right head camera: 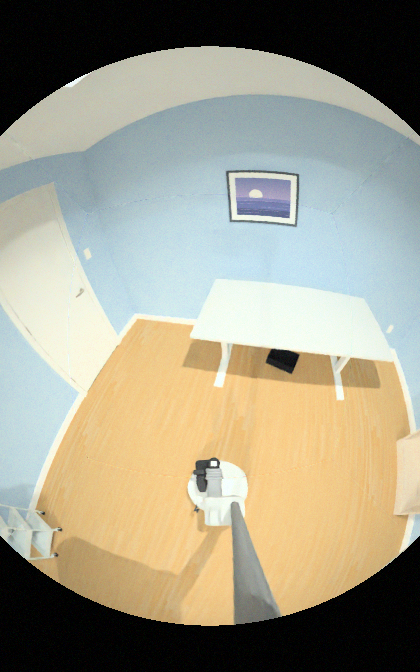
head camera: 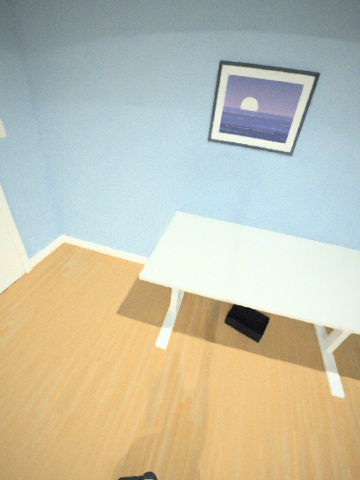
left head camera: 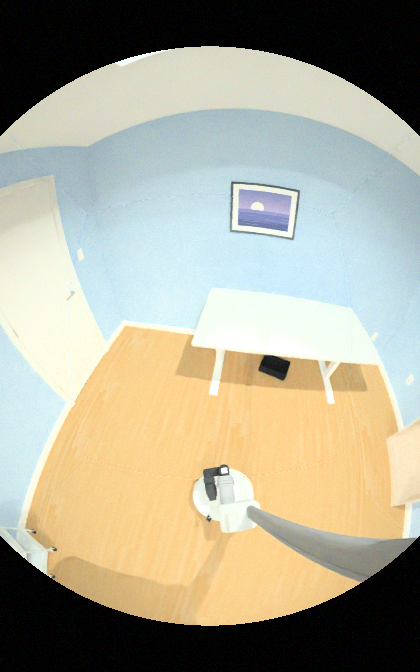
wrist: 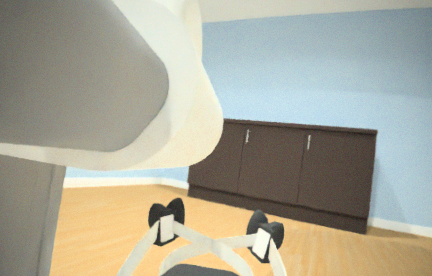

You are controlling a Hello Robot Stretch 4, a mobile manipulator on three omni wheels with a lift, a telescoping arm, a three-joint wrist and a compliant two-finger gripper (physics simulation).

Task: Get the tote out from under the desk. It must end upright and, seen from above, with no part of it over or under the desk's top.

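Frame: origin at the robot's base, x ahead, y left, z up, level; centimetres.
Seen in the pictures: gripper, fingertip midpoint: (left head camera: pixel 216 520) (wrist: pixel 216 219).
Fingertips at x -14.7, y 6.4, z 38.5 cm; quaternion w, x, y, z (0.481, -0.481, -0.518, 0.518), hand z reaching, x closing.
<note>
A point is followed by its place in that frame.
A black tote (head camera: pixel 247 322) @(z -2.4, x 115.3, y -73.2 cm) (left head camera: pixel 274 367) @(z -2.4, x 115.1, y -73.1 cm) (right head camera: pixel 283 360) @(z -2.4, x 114.3, y -73.4 cm) stands on the floor under the white desk (head camera: pixel 260 270) @(z 69.3, x 101.4, y -56.5 cm) (left head camera: pixel 275 325) @(z 69.3, x 103.2, y -50.2 cm) (right head camera: pixel 285 317) @(z 69.3, x 102.1, y -55.7 cm), between its two legs. The desk's front edge hides the tote's rear part in the head camera view. The tote looks upright. My gripper (wrist: pixel 216 219) @(z 38.5, x -14.7, y 6.4 cm) is open in the wrist view, with its two fingertips well apart and nothing between them. It is by my base, well away from the desk and tote.
The desk's left foot (head camera: pixel 167 327) and right foot (head camera: pixel 331 367) reach forward on the floor. A white shelf cart (right head camera: pixel 42 534) stands at the lower left, a light wooden piece (left head camera: pixel 406 465) @(z 7.3, x -53.1, y -190.6 cm) at the right. A dark cabinet (wrist: pixel 285 172) @(z 40.7, x -243.8, y 46.9 cm) shows in the wrist view. A door (left head camera: pixel 40 285) @(z 115.4, x 123.4, y 138.1 cm) is on the left.
</note>
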